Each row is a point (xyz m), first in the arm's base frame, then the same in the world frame.
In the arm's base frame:
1: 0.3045 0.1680 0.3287
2: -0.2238 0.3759 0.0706
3: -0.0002 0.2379 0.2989
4: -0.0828 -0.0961 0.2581
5: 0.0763 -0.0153 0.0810
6: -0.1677 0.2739 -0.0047
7: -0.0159 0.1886 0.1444
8: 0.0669 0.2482 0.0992
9: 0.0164 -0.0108 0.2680
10: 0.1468 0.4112 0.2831
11: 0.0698 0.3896 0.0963
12: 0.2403 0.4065 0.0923
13: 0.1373 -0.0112 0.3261
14: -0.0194 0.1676 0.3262
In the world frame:
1: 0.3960 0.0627 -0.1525
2: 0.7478 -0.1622 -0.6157
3: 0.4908 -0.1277 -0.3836
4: 0.5923 -0.3688 -0.1565
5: 0.7132 -0.1509 -0.1239
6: 0.8192 -0.1552 -0.4971
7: 0.6493 -0.1255 -0.3461
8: 0.6649 -0.0150 -0.3454
9: 0.5476 -0.2462 -0.1695
10: 0.4480 0.0888 -0.4401
11: 0.6492 0.0676 -0.4592
12: 0.6090 0.2113 -0.3748
13: 0.4621 -0.1679 -0.1021
14: 0.4781 -0.1897 -0.3383

